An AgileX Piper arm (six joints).
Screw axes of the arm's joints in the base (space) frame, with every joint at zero. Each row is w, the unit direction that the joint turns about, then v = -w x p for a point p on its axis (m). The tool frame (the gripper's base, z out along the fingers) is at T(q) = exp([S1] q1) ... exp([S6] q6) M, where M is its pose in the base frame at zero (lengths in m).
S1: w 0 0 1 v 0.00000 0.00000 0.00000
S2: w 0 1 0 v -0.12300 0.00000 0.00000
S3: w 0 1 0 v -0.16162 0.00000 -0.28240
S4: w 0.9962 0 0.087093 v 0.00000 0.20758 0.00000
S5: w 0 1 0 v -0.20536 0.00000 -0.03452
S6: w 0.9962 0 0.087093 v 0.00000 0.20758 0.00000
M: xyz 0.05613 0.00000 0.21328 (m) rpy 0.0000 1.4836 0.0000 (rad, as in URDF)
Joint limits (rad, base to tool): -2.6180..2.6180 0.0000..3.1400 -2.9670..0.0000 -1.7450..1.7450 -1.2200..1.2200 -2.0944..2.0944
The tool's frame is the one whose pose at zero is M.
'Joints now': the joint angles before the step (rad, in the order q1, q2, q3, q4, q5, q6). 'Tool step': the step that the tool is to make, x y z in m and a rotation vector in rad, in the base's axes. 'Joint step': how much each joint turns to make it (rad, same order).
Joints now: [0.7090 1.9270 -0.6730 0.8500 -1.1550 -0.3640]
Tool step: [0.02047 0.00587 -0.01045 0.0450 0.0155 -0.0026]
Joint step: [-0.0340 0.0700 -0.0800 -0.0300 0.0350 0.0450]
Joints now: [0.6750 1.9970 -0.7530 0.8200 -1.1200 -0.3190]
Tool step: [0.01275 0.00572 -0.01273 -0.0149 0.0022 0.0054]
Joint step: [-0.0130 0.0690 -0.0560 -0.0210 -0.0030 0.0000]
